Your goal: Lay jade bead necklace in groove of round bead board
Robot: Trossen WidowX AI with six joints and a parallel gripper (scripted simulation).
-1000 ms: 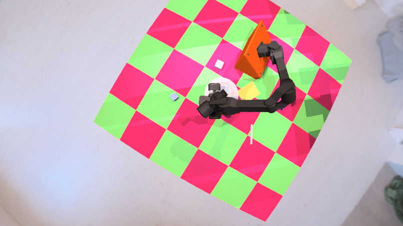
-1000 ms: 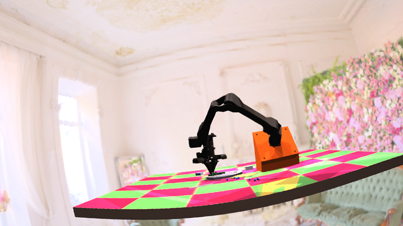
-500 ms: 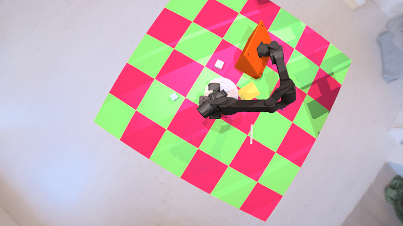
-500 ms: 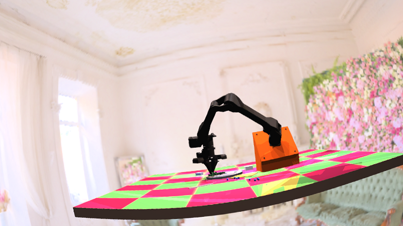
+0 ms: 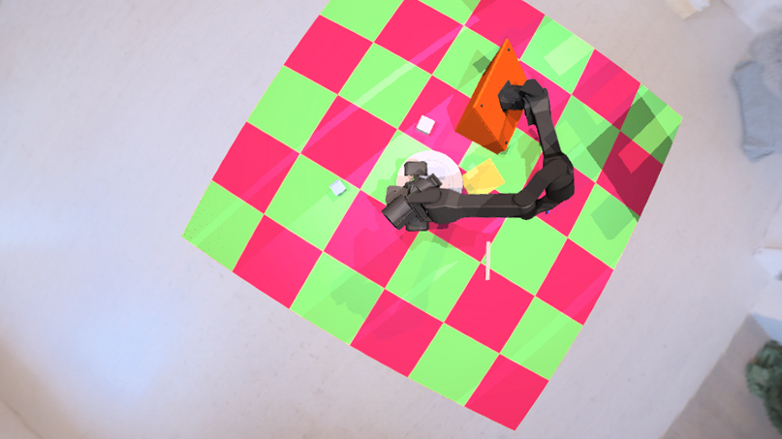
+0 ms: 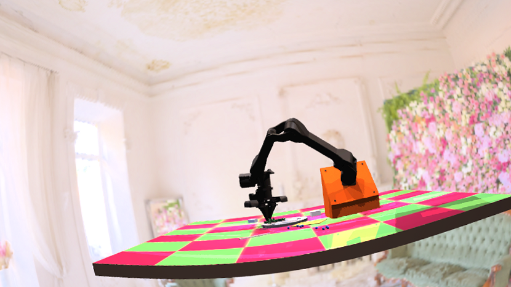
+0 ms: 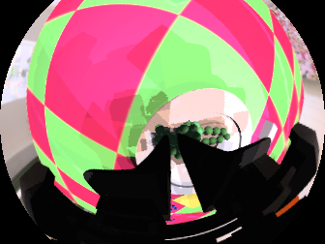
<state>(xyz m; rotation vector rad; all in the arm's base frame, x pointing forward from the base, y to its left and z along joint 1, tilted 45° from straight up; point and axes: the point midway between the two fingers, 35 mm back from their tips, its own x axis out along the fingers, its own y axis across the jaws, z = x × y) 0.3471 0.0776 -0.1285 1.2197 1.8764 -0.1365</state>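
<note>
My gripper tip is now 7 cm past the round bead board, 1 cm to the right of it and 1 cm above it. Also, from my gripper tip: pale blue cube: 20 cm to the right, 10 cm ahead, 1 cm below; white cube: 21 cm behind, 10 cm to the right, 1 cm below; yellow patch: 18 cm behind, 14 cm to the left, 2 cm below.
</note>
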